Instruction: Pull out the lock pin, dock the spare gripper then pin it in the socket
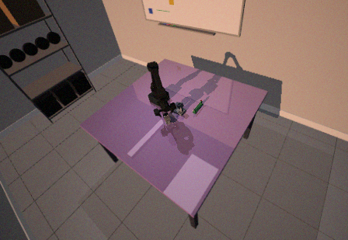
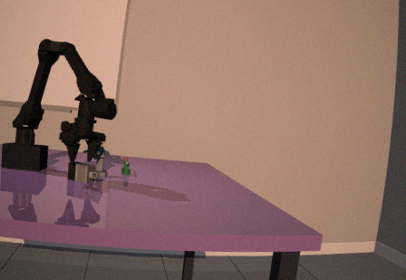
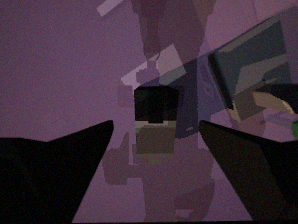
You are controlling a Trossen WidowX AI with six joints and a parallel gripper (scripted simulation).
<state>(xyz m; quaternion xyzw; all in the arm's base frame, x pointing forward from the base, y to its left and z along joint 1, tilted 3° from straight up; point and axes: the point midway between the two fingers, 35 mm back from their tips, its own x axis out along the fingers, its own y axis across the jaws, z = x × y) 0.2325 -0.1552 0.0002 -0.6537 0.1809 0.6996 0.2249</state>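
Right now my gripper tip is 30 mm above the spare gripper, 20 mm short of it and 10 mm to the left of it. Also, from my gripper tip: green rest (250 mm to the left, 170 mm ahead, 40 mm below); then grey mount (140 mm to the left, 40 mm ahead, 10 mm below).
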